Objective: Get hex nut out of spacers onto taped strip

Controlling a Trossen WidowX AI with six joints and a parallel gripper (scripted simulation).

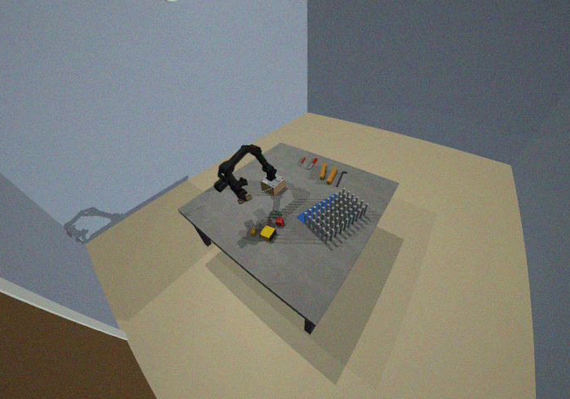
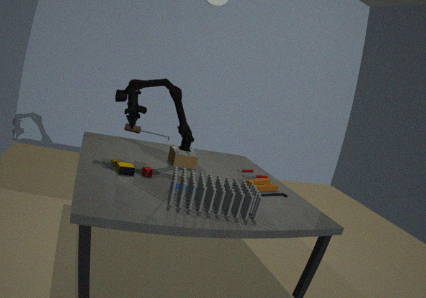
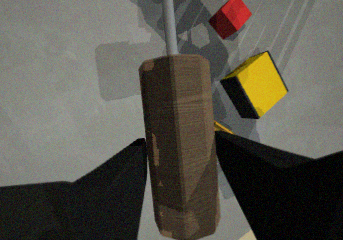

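My gripper tip is now 320 mm short of the blue taped strip, 400 mm to the right of it and 180 mm above it. Also, from my gripper tip: yellow-handled tool (110 mm ahead, 60 mm to the right, 170 mm below); then yellow block (210 mm ahead, 20 mm to the right, 160 mm below); then metal-shafted tool (30 mm ahead, 100 mm to the left).
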